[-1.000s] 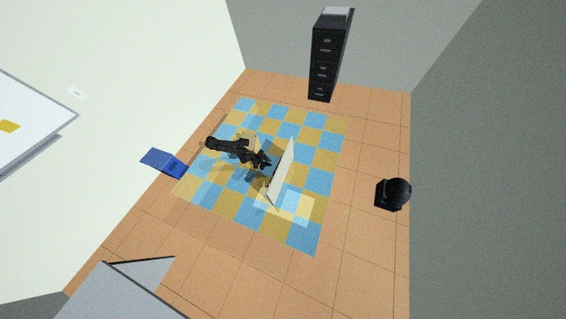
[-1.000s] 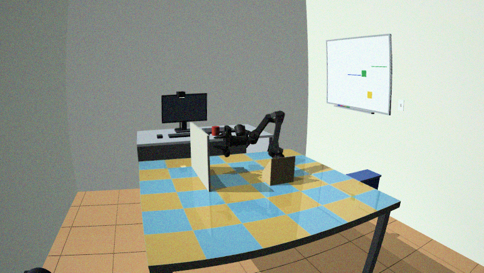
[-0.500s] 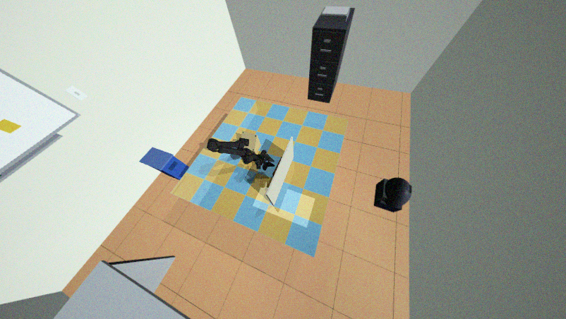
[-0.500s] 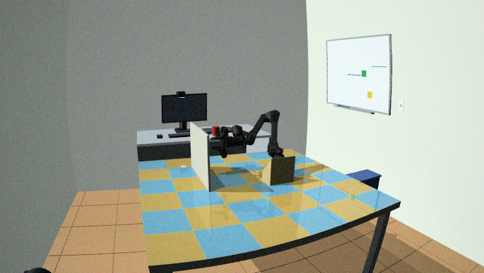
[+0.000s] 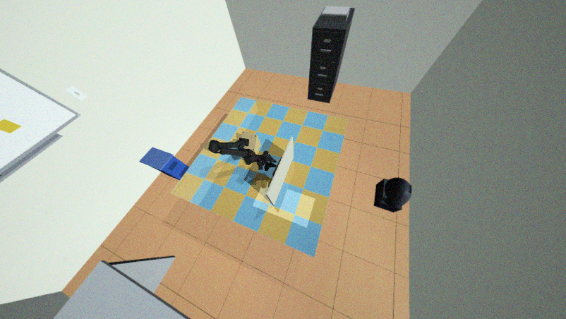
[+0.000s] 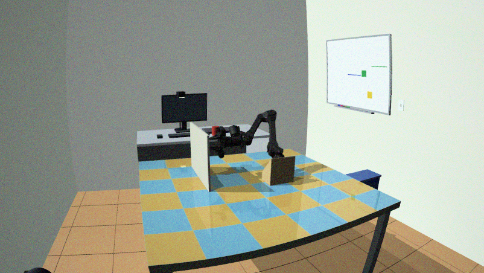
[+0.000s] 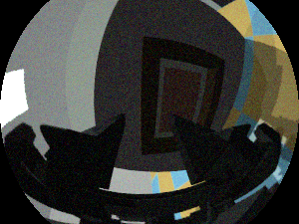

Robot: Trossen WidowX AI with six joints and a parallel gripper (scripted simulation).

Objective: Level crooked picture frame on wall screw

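Right now my gripper tip is 3 cm short of the picture frame, 2 cm to the left of it and 5 cm above it. Also, from my gripper tip: wall panel 4 cm ahead, 2 cm to the right, 6 cm below.
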